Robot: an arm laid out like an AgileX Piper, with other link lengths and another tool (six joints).
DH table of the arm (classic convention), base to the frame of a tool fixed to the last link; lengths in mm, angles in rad. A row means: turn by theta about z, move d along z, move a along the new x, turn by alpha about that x. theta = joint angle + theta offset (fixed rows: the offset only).
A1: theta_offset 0  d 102.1  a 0  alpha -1.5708
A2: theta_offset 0.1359  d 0  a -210.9  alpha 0
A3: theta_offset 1.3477  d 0  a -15.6  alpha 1.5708
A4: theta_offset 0  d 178  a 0  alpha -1.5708
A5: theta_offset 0  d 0  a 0  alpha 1.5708
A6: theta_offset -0.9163  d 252  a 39.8  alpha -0.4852
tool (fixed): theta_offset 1.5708  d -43.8  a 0  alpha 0
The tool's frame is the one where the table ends.
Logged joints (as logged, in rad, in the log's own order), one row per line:
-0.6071 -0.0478 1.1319 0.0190 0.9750 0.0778
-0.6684 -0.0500 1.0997 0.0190 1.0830 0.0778
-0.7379 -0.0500 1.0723 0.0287 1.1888 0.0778
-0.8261 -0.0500 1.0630 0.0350 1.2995 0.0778
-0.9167 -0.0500 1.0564 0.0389 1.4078 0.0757
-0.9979 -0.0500 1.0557 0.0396 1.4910 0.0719
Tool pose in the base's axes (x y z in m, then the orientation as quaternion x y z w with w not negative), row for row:
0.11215 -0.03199 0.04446 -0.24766 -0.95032 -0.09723 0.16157
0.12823 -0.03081 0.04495 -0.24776 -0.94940 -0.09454 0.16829
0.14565 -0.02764 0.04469 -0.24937 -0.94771 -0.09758 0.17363
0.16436 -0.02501 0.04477 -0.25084 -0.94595 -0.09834 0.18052
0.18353 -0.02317 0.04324 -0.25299 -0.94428 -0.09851 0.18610
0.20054 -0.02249 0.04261 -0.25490 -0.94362 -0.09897 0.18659
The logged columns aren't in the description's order. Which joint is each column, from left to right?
Columns, left to right: A3, A6, A5, A4, A2, A1.
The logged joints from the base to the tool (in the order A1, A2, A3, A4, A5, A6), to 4 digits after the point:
0.0778 0.9750 -0.6071 0.0190 1.1319 -0.0478
0.0778 1.0830 -0.6684 0.0190 1.0997 -0.0500
0.0778 1.1888 -0.7379 0.0287 1.0723 -0.0500
0.0778 1.2995 -0.8261 0.0350 1.0630 -0.0500
0.0757 1.4078 -0.9167 0.0389 1.0564 -0.0500
0.0719 1.4910 -0.9979 0.0396 1.0557 -0.0500

